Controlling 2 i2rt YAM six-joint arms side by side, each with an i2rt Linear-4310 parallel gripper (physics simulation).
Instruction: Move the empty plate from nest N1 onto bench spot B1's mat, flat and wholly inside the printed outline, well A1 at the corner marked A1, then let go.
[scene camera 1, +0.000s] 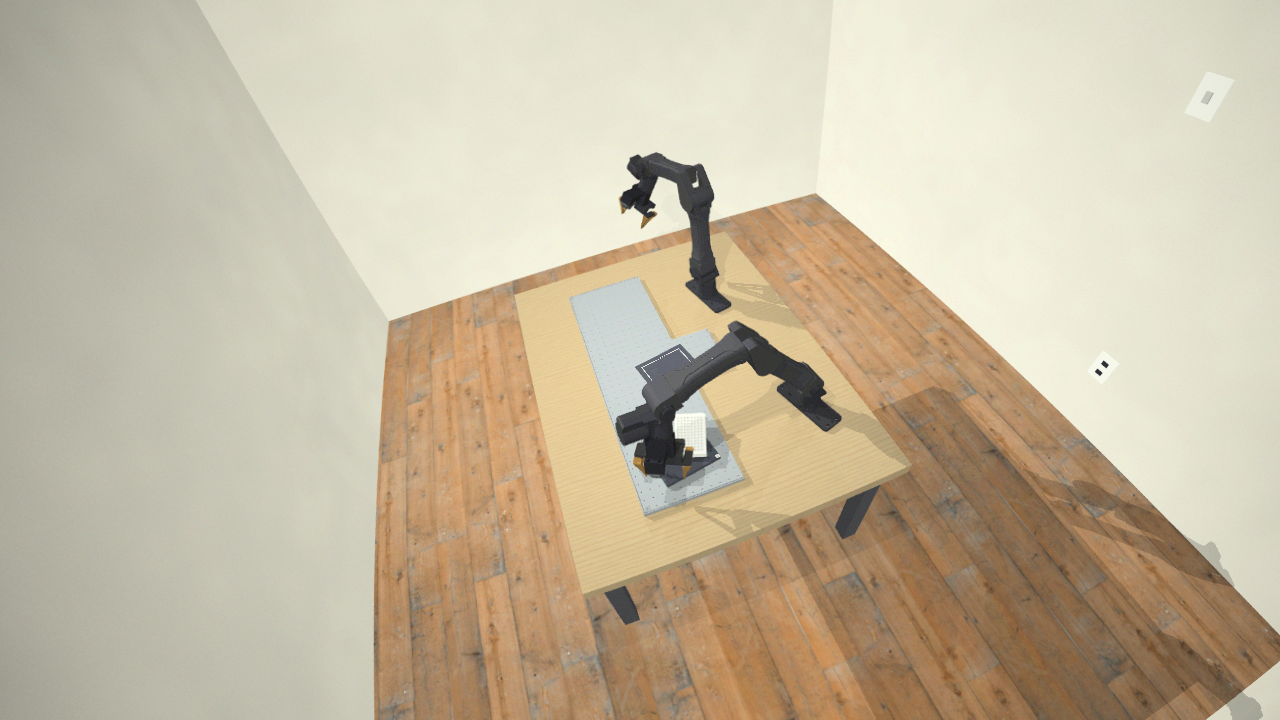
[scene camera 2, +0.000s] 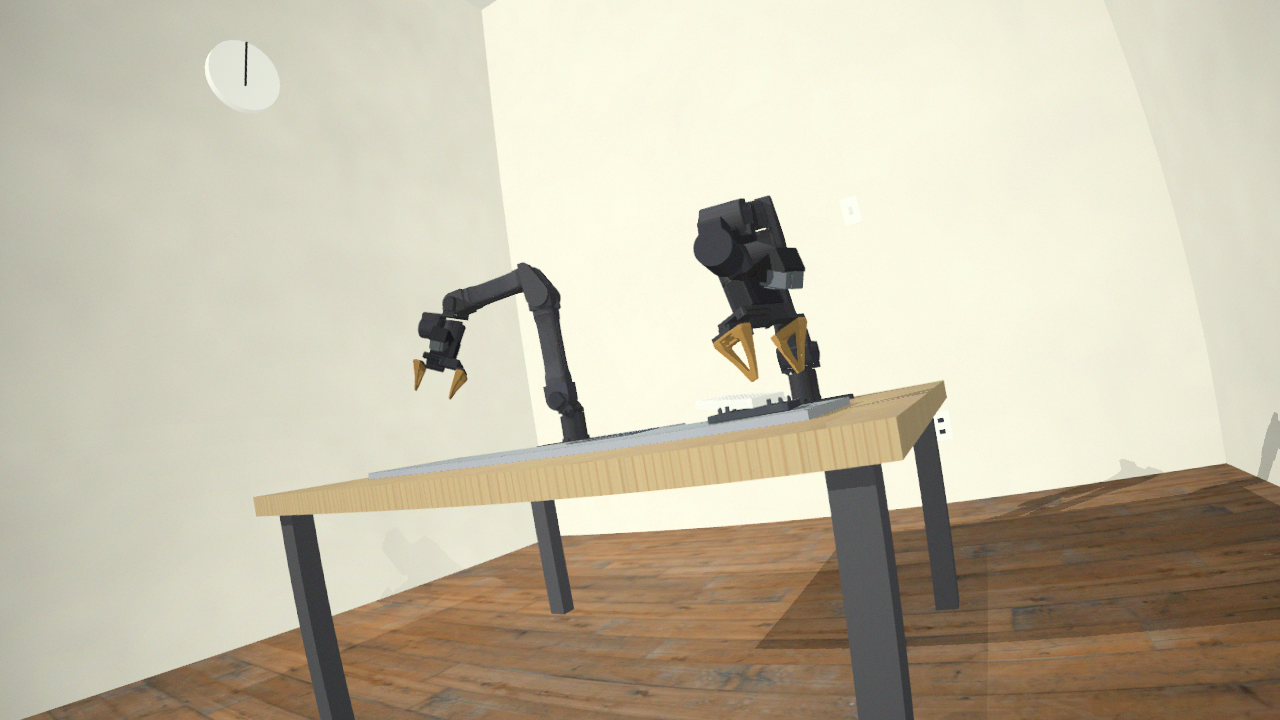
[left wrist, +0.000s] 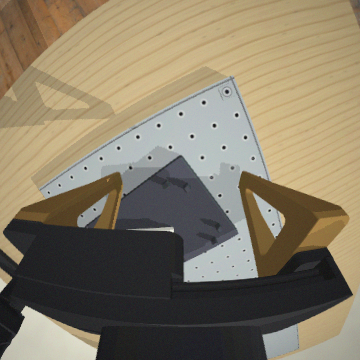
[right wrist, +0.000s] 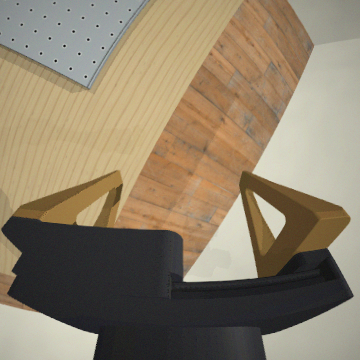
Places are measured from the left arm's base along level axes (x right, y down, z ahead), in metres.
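Pixels of known places: left gripper, between the fingertips: (scene camera 1: 665, 475) (scene camera 2: 778, 376) (left wrist: 180, 177); right gripper, between the fingertips: (scene camera 1: 632, 221) (scene camera 2: 432, 394) (right wrist: 180, 176); left arm's base, origin of its link: (scene camera 1: 808, 404); right arm's base, origin of its link: (scene camera 1: 707, 295).
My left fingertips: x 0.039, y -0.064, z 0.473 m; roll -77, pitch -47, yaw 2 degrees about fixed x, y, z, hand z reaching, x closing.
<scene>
For each thing: its top centre in the pictures, then the offset to it from my left fingertips. Level surfaces: height alone.
- white plate, centre of its top: (scene camera 2: 738, 392) (scene camera 1: 689, 431) dx +0.074, dy +0.011, dz -0.132 m
- dark nest, centre of its top: (left wrist: 155, 239) (scene camera 2: 755, 400) (scene camera 1: 682, 452) dx +0.046, dy +0.030, dz -0.083 m
- dark mat, height of its surface: dy +0.050 m
The white plate (scene camera 1: 691, 434) (scene camera 2: 738, 400) lies askew over part of the dark nest (scene camera 1: 704, 466) (scene camera 2: 751, 412) (left wrist: 165, 200) and juts past its edge; a thin sliver of the plate (left wrist: 156, 229) shows in the left wrist view. Its well markings cannot be read. My left gripper (scene camera 1: 663, 472) (scene camera 2: 776, 375) (left wrist: 180, 177) is open and empty, above the nest beside the plate. The dark mat (scene camera 1: 669, 364) with a white printed outline lies farther up the board, partly behind the left arm. My right gripper (scene camera 1: 632, 219) (scene camera 2: 434, 393) (right wrist: 180, 176) is open and empty, high above the table's far end.
The grey perforated board (scene camera 1: 601, 326) (scene camera 2: 465, 462) (left wrist: 215, 112) (right wrist: 60, 30) lies on the wooden table (scene camera 1: 617, 546) (scene camera 2: 572, 483). Small dark posts stand up from the nest. The left arm reaches across the board between the mat and the plate in scene camera 1.
</scene>
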